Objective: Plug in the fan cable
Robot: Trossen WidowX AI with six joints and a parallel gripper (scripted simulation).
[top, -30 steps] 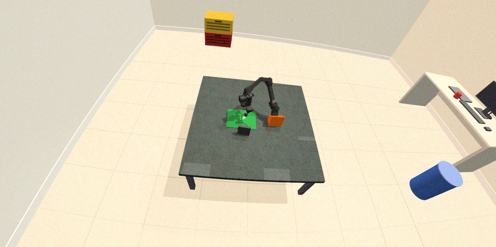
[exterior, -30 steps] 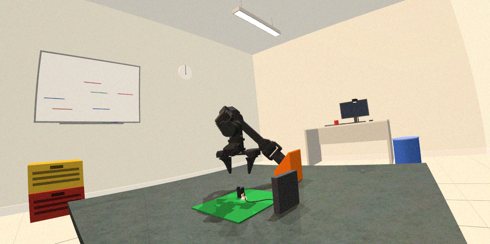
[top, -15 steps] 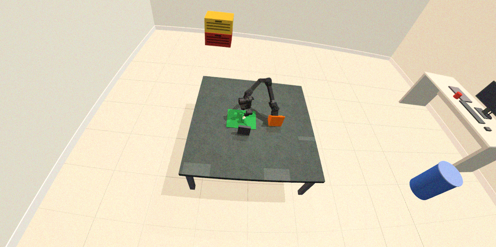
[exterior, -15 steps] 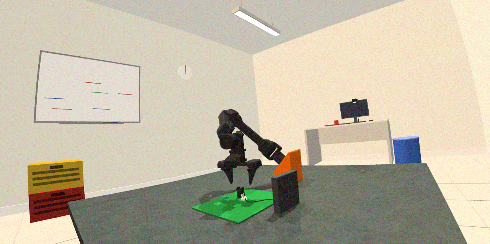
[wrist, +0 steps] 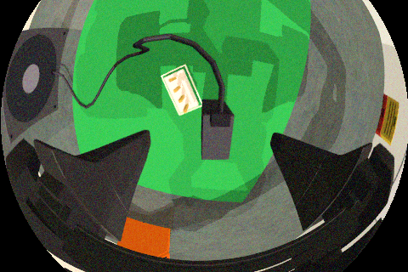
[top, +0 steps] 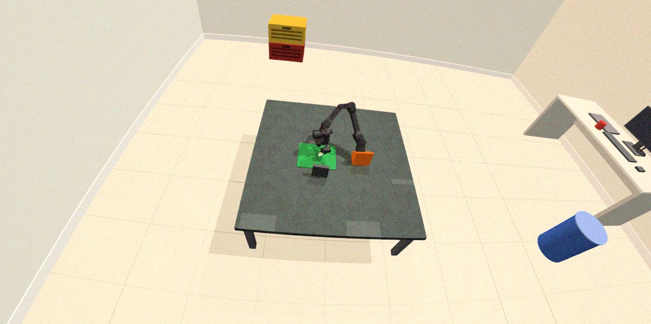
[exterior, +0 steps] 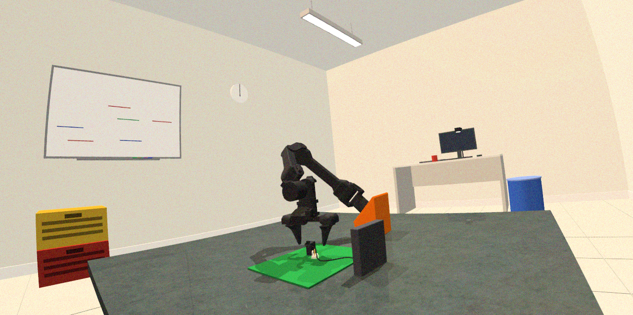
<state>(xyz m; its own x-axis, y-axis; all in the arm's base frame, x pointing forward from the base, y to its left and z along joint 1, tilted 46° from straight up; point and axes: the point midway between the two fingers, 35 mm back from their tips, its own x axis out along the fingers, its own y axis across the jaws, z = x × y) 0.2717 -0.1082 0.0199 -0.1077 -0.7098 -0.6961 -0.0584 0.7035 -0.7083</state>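
The fan cable plug lies 1 cm ahead of my gripper tip and 1 cm below it. The rest, counted from my gripper tip: dark square fan: 6 cm ahead, 22 cm to the left, 3 cm above; then green board: 5 cm ahead, 4 cm to the left, 5 cm below; then white four-pin header: 3 cm ahead, 3 cm to the left, 3 cm below.
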